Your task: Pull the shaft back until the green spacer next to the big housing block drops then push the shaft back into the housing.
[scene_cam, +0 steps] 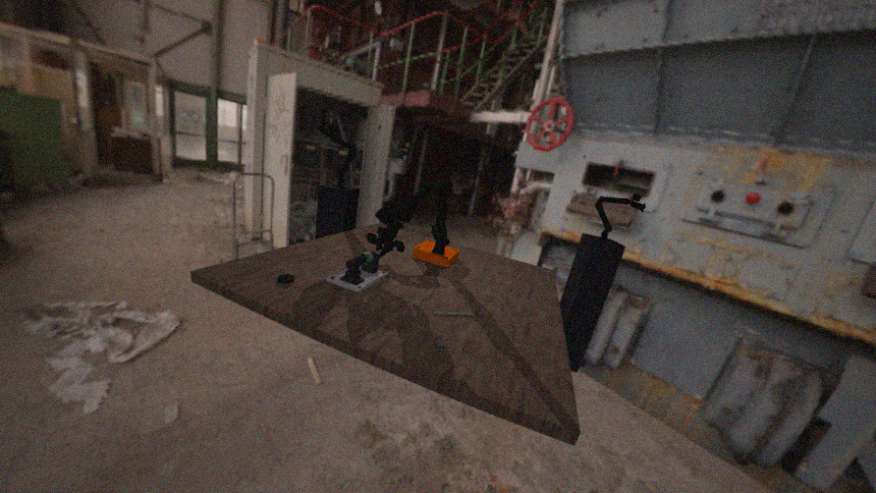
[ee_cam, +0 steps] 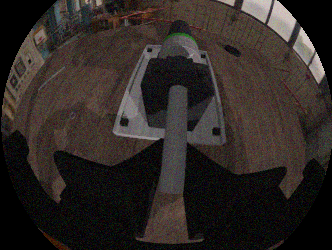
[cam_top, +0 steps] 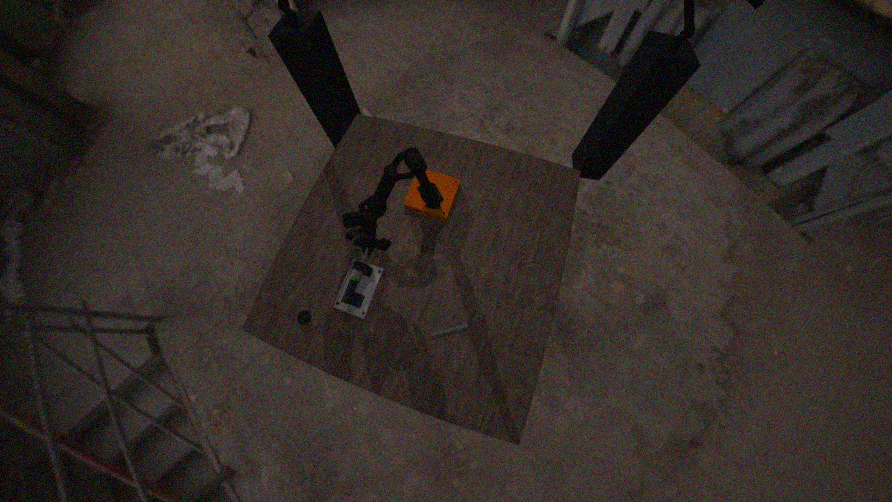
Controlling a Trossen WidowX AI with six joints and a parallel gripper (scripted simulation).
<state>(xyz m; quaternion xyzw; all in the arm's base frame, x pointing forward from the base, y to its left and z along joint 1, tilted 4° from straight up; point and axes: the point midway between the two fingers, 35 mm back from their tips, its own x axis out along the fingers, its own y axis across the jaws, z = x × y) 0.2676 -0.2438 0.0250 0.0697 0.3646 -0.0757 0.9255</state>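
My gripper tip is 5 cm short of the shaft, 1 cm to the left of it and 2 cm below it. Also, from my gripper tip: spacer 11 cm ahead, 2 cm to the right, 2 cm above; then nut 46 cm ahead, 36 cm to the left, 5 cm below; then black disc 30 cm ahead, 25 cm to the right, 5 cm below.
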